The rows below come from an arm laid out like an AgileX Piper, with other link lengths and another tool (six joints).
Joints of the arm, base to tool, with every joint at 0 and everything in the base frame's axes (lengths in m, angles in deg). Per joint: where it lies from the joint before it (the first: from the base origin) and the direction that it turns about. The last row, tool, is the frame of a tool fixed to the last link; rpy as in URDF.
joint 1: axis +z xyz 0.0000 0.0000 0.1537
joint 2: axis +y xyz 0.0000 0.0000 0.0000
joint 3: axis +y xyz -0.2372 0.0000 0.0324
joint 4: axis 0.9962 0 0.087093 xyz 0.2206 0.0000 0.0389
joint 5: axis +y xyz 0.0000 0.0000 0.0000
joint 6: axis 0.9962 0 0.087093 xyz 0.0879 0.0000 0.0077
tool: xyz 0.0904 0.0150 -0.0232 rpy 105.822 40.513 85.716
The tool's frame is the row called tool.
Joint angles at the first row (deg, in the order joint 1, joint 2, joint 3, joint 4, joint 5, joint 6):
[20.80, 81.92, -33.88, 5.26, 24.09, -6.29]
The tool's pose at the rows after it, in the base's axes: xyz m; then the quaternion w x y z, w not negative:
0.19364, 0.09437, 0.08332, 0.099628, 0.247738, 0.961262, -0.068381
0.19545, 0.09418, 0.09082, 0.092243, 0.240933, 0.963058, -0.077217
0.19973, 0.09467, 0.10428, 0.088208, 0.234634, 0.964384, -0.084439
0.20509, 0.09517, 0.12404, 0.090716, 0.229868, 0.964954, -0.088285
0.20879, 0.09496, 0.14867, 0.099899, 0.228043, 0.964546, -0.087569
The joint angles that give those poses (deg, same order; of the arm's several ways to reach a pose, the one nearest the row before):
[20.58, 82.24, -35.21, 4.68, 26.39, -6.19]
[20.56, 82.23, -37.85, 3.88, 30.40, -6.09]
[20.56, 81.83, -41.72, 3.02, 35.60, -5.93]
[20.56, 80.70, -46.35, 2.14, 41.44, -5.76]
[20.56, 78.61, -51.03, 1.38, 47.33, -5.54]

